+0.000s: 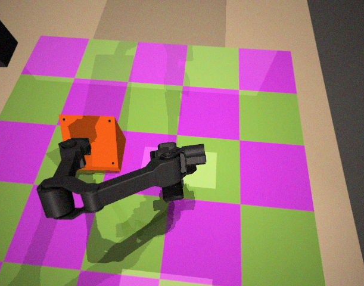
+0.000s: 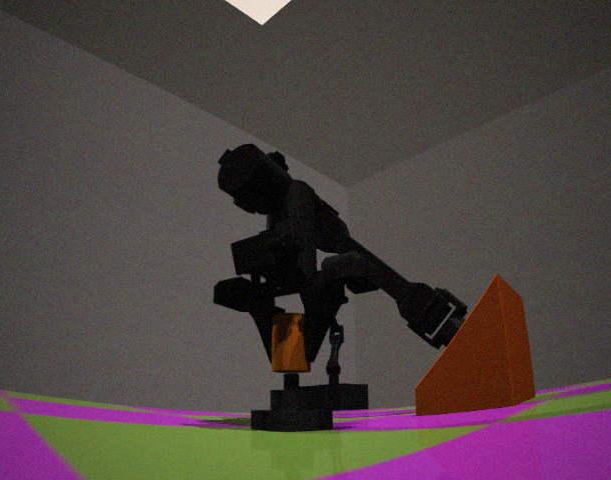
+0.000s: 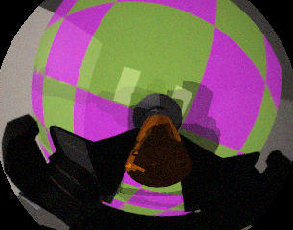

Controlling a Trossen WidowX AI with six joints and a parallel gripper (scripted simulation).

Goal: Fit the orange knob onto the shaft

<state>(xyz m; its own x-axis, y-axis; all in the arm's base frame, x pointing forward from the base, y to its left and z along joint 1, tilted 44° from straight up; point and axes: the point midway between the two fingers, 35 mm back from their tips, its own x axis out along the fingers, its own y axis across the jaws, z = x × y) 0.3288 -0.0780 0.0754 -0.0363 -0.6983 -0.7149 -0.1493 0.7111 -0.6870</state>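
My gripper tip is 20 mm below the orange knob. From my gripper tip the other things lie so: dark round pedestal: 40 mm below.
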